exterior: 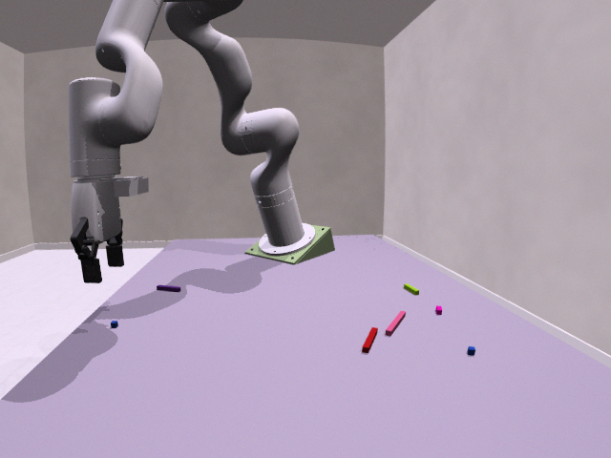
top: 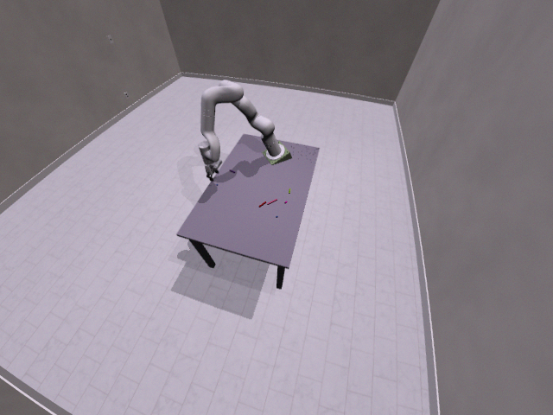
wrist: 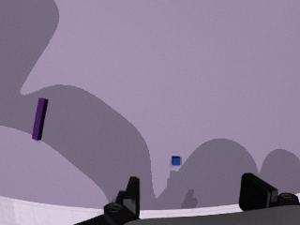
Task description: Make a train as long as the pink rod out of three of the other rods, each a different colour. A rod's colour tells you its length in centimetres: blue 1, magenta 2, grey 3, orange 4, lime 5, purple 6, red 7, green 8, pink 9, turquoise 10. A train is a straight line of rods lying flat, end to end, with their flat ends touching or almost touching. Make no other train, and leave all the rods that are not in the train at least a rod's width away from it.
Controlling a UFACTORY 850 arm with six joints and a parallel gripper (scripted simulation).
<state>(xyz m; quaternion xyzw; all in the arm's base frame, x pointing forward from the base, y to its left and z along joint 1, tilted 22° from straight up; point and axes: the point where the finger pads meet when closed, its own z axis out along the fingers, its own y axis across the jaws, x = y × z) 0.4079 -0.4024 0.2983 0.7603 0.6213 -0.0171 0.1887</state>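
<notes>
My hand is 14 cm short of the magenta rod, 60 cm to the right of it and 11 cm above it. The rest, counted from my hand: purple rod: 18 cm behind, 10 cm to the left, 11 cm below; pink rod: 15 cm ahead, 49 cm to the left, 11 cm below; red rod: 18 cm ahead, 42 cm to the left, 11 cm below.
</notes>
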